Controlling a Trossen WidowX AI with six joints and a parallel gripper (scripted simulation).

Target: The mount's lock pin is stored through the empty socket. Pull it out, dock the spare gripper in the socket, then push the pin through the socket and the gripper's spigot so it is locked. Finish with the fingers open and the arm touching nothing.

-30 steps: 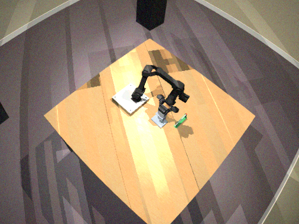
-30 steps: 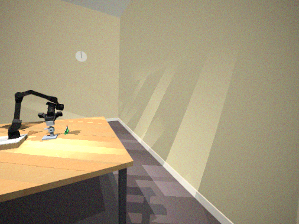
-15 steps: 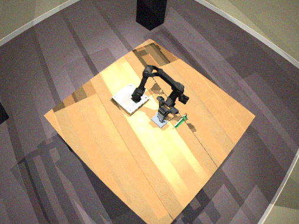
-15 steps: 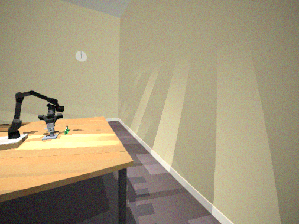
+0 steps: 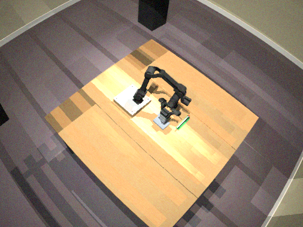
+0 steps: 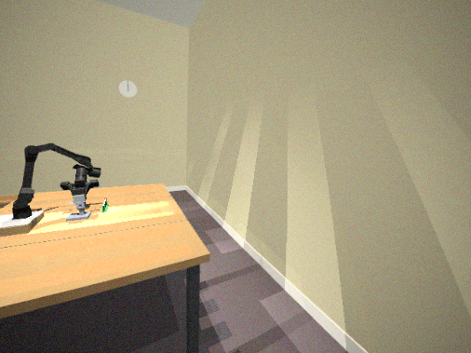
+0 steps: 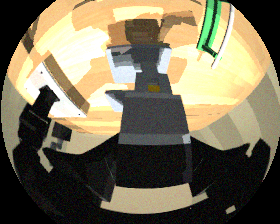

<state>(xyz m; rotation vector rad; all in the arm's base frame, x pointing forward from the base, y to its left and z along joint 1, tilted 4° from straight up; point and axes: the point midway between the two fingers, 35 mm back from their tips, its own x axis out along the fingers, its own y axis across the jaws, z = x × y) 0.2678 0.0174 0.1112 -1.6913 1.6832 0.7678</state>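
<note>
Right now my gripper tip is 1 cm to the right of the spare gripper and 1 cm above it. Also, from my gripper tip: grey mount (1 cm behind, 1 cm to the left, 8 cm below); then green strip (11 cm ahead, 13 cm to the left, 11 cm below).
</note>
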